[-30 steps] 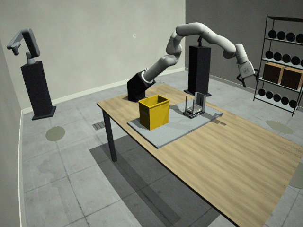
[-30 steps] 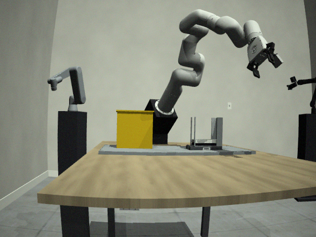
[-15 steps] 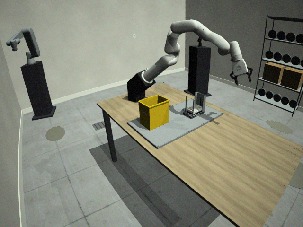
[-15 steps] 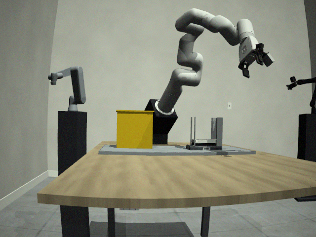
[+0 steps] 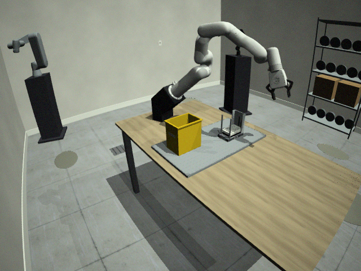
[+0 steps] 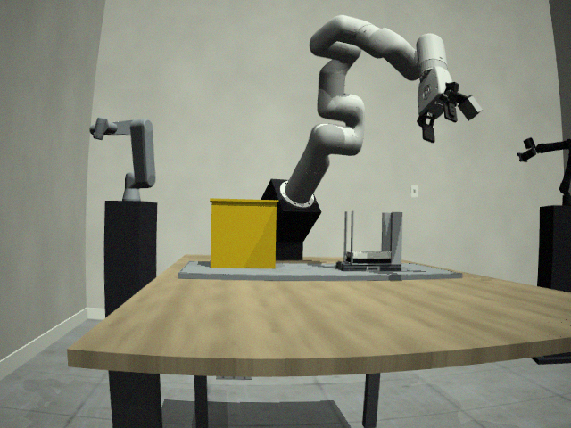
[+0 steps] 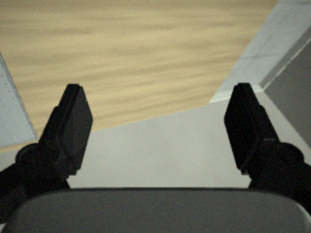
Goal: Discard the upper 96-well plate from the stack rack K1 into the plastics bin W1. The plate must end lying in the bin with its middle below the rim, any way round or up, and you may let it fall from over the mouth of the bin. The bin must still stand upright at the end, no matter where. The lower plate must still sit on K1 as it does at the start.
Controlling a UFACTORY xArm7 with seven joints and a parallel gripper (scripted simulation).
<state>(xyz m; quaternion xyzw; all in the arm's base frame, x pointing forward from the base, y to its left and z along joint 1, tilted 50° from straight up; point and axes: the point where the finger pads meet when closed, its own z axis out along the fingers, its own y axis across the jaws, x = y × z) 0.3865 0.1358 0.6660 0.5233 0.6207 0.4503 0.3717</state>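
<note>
My gripper is now 25 cm past the white 96-well plate, 16 cm to the left of it and 30 cm above it. The rest, counted from my hand: yellow plastics bin W1: 23 cm behind, 51 cm to the right, 25 cm below; then dark plate: 25 cm behind, 16 cm to the right, 31 cm below.
</note>
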